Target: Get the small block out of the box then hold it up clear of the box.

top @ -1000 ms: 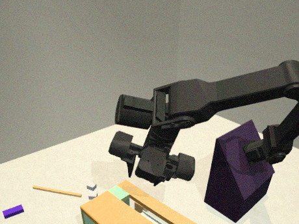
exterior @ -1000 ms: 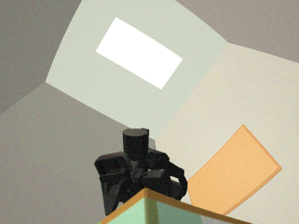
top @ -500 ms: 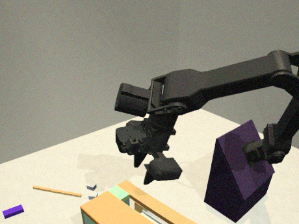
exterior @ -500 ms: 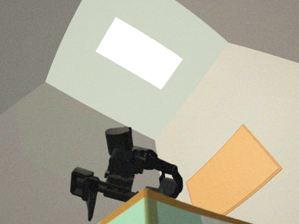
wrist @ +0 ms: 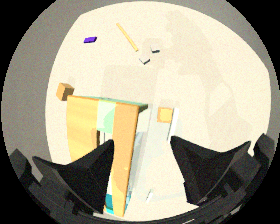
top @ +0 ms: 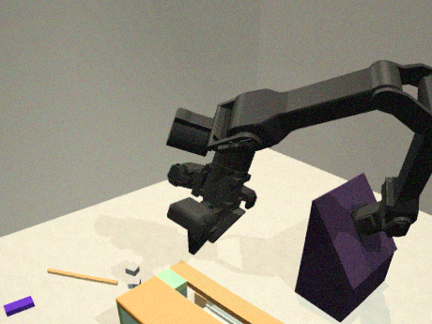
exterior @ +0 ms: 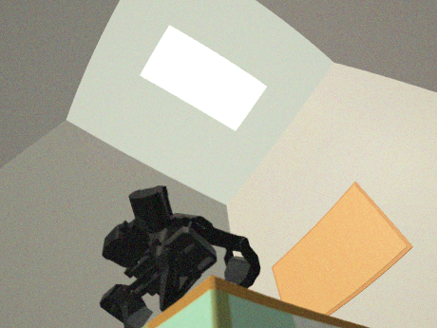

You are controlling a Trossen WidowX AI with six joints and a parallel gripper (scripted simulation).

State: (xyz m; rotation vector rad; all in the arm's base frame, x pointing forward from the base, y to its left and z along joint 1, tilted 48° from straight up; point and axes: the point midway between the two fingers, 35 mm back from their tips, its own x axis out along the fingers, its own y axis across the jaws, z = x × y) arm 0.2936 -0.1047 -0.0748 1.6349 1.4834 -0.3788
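Right now the block is 150 mm below my gripper tip, 30 mm behind it and 20 mm to the right of it. Also, from my gripper tip: box 170 mm to the left, 100 mm below, 20 mm ahead; orange stick 220 mm to the right, 160 mm below, 160 mm ahead.
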